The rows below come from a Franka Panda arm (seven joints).
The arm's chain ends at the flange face. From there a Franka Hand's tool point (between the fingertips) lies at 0.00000 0.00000 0.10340 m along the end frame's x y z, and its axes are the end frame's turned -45 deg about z.
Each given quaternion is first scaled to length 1.
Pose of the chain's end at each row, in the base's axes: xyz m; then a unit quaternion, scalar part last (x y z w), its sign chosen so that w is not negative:
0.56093, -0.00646, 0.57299, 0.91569, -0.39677, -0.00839, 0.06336
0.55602, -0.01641, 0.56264, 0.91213, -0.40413, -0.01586, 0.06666
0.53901, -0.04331, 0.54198, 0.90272, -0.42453, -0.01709, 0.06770
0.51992, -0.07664, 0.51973, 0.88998, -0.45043, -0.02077, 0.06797
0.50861, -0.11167, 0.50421, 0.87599, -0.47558, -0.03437, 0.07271
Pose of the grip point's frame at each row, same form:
0.55414, -0.01777, 0.47043, 0.99782, -0.01615, -0.03200, 0.05533
0.54746, -0.02766, 0.46021, 0.99735, -0.02431, -0.04016, 0.05552
0.52988, -0.05445, 0.43959, 0.99646, -0.04676, -0.04170, 0.05601
0.50977, -0.08721, 0.41737, 0.99460, -0.07556, -0.04520, 0.05485
0.49523, -0.12146, 0.40215, 0.99130, -0.10415, -0.05958, 0.05402

